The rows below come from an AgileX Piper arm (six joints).
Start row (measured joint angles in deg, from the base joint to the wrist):
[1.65 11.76 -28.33 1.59 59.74 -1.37]
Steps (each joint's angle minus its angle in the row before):
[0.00 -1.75 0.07 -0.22 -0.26 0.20]
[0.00 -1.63 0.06 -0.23 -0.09 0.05]
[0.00 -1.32 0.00 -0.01 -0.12 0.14]
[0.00 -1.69 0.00 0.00 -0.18 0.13]
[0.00 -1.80 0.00 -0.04 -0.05 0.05]
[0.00 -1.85 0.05 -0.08 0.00 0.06]
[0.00 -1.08 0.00 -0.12 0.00 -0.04]
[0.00 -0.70 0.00 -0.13 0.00 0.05]
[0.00 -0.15 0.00 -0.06 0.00 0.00]
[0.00 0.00 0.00 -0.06 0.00 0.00]
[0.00 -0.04 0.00 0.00 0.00 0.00]
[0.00 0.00 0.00 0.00 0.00 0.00]
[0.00 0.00 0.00 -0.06 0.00 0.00]
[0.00 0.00 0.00 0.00 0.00 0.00]
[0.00 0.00 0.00 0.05 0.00 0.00]
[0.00 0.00 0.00 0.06 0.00 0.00]
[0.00 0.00 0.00 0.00 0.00 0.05]
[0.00 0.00 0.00 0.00 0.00 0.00]
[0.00 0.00 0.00 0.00 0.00 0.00]
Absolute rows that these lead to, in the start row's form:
[1.65 10.01 -28.26 1.37 59.48 -1.17]
[1.65 8.38 -28.20 1.14 59.39 -1.12]
[1.65 7.06 -28.20 1.13 59.27 -0.98]
[1.65 5.37 -28.20 1.13 59.09 -0.85]
[1.65 3.57 -28.20 1.09 59.04 -0.80]
[1.65 1.72 -28.15 1.01 59.04 -0.74]
[1.65 0.64 -28.15 0.89 59.04 -0.78]
[1.65 -0.06 -28.15 0.76 59.04 -0.73]
[1.65 -0.21 -28.15 0.70 59.04 -0.73]
[1.65 -0.21 -28.15 0.64 59.04 -0.73]
[1.65 -0.25 -28.15 0.64 59.04 -0.73]
[1.65 -0.25 -28.15 0.64 59.04 -0.73]
[1.65 -0.25 -28.15 0.58 59.04 -0.73]
[1.65 -0.25 -28.15 0.58 59.04 -0.73]
[1.65 -0.25 -28.15 0.63 59.04 -0.73]
[1.65 -0.25 -28.15 0.69 59.04 -0.73]
[1.65 -0.25 -28.15 0.69 59.04 -0.68]
[1.65 -0.25 -28.15 0.69 59.04 -0.68]
[1.65 -0.25 -28.15 0.69 59.04 -0.68]

